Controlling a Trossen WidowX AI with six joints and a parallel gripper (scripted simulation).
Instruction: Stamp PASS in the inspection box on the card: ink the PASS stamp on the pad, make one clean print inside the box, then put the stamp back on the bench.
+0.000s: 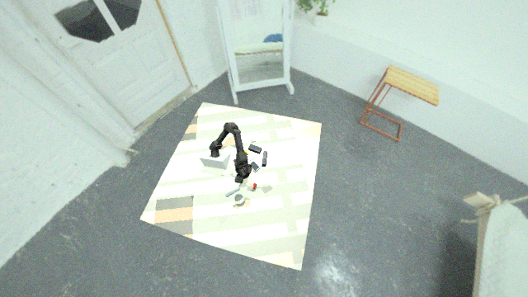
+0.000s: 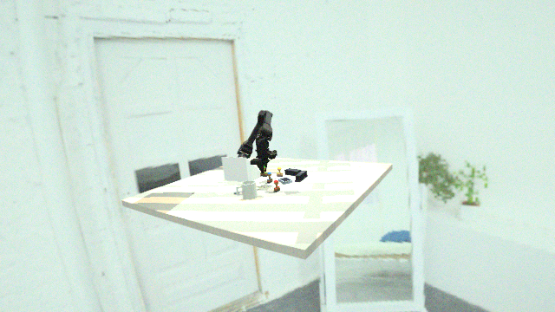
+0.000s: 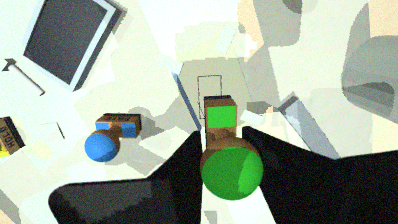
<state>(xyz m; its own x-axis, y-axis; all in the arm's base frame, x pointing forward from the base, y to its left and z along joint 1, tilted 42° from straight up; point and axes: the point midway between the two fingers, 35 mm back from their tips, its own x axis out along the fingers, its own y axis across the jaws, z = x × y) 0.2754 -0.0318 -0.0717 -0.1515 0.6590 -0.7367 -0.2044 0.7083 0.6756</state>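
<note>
Now: the black block 230 mm to the left of my gripper tip, 100 mm ahead of it and 70 mm below it. Also, from my gripper tip: green-topped stamp right at my gripper tip; blue-knobbed stamp 90 mm to the left, 70 mm below, 40 mm behind; red stamp 120 mm ahead, 70 mm below, 30 mm to the right.
</note>
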